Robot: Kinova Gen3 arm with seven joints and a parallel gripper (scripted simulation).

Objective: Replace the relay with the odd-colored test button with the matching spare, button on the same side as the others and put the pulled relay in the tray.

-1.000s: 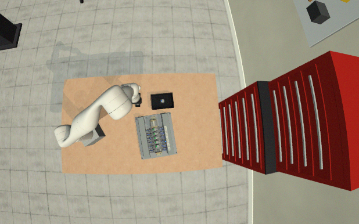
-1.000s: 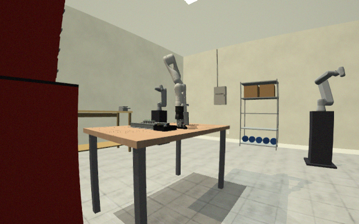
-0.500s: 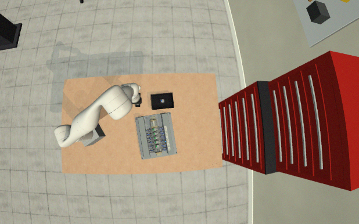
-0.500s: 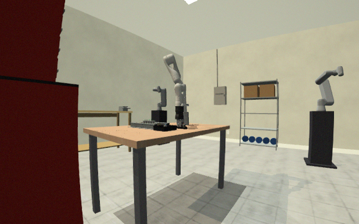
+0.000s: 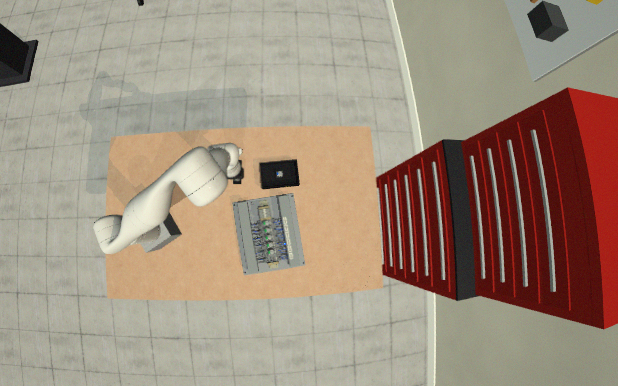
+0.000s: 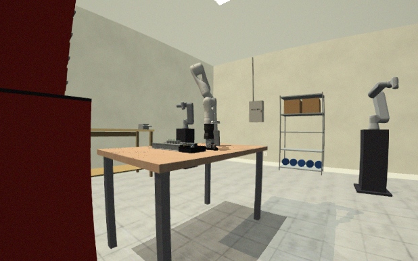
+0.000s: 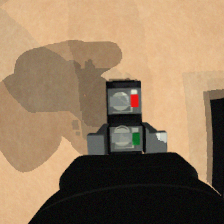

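My gripper is now 3 cm above the small black spare holder. The rest, counted from my hand: black tray 18 cm ahead, 3 cm to the right, 2 cm below.
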